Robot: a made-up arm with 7 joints.
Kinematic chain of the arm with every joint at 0, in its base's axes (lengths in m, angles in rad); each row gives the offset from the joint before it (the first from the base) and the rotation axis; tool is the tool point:
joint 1: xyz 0 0 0 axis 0 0.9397 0.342
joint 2: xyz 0 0 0 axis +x
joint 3: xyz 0 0 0 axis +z
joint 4: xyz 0.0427 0 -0.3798 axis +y
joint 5: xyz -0.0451 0 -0.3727 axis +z
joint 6: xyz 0 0 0 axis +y
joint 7: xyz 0 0 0 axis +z
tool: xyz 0 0 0
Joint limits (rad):
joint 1: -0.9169..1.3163
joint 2: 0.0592..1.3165
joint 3: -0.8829..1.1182
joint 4: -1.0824..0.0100
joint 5: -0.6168..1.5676
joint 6: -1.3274..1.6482
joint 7: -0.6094..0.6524
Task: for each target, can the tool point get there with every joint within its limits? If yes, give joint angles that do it. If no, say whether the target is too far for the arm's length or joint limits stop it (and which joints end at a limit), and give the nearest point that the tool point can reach.
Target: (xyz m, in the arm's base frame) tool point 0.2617 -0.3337 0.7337
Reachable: no: too far | nearest point 0.4202 0.4680 0.2842 | short by 0.933 m
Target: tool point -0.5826 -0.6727 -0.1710
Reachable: no: too far | nearest point -0.5579 -0.2516 -0.4142 | short by 0.487 m
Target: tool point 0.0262 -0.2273 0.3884
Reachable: no: joint limits stop it (at a limit: joint 1, joint 2, joint 4) | nearest point 0.3726 0.4932 0.3072 | short by 0.804 m
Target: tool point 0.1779 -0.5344 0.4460
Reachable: no: joint limits stop it (at a limit: joint 1, joint 2, joint 4) | nearest point 0.5836 -0.3094 -0.2001 | short by 0.795 m
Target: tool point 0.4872 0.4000 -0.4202
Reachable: yes | joints -0.6391 0.5995 0.5677 -0.2405 0.8145 -0.7475 -0.1567
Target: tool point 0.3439 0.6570 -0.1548
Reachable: yes | joints -0.5646 1.1793 0.1524 -0.2563 0.0025 -0.0181 -0.2473
